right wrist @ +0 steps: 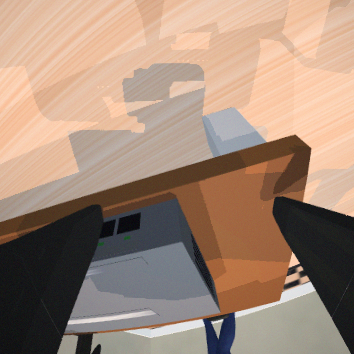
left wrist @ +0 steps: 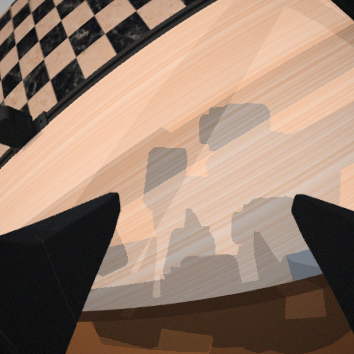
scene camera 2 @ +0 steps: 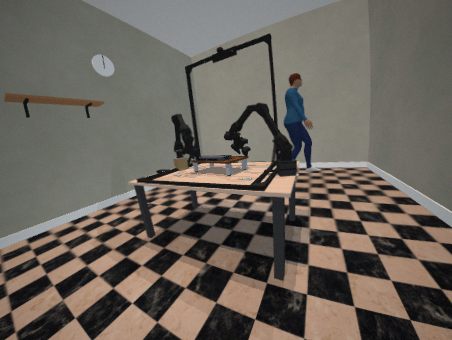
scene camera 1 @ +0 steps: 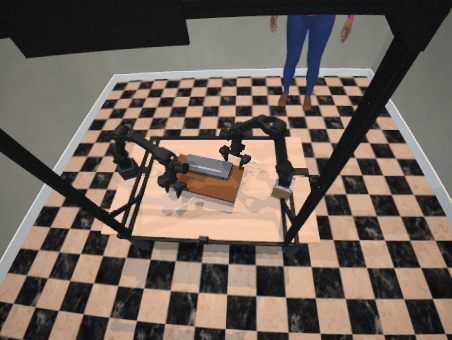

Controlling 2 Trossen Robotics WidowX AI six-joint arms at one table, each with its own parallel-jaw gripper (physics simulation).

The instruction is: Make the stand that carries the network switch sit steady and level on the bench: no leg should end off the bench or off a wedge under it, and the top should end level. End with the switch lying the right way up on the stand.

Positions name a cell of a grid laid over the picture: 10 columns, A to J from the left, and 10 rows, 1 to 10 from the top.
Labels:
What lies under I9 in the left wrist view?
A brown stand.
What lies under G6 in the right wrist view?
A brown stand.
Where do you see a grey network switch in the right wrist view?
E8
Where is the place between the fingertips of my left gripper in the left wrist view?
At F6

